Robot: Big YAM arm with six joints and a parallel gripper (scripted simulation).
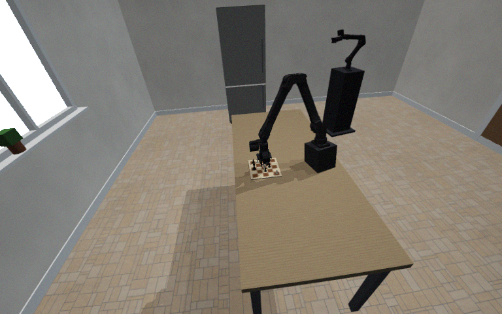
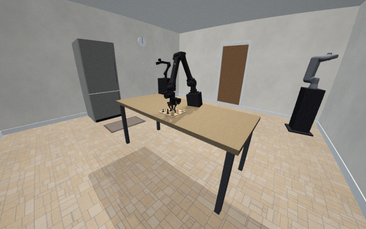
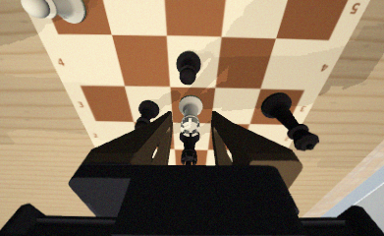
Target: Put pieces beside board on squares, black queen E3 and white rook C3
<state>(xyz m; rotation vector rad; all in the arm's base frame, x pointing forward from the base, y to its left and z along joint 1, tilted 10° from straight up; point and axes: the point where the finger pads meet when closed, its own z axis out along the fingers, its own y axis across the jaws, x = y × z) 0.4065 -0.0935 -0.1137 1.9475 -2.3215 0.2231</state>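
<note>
The chessboard lies 20 mm below my hand. Round my hand: black queen (80 mm ahead, 10 mm to the right, 10 mm above).
</note>
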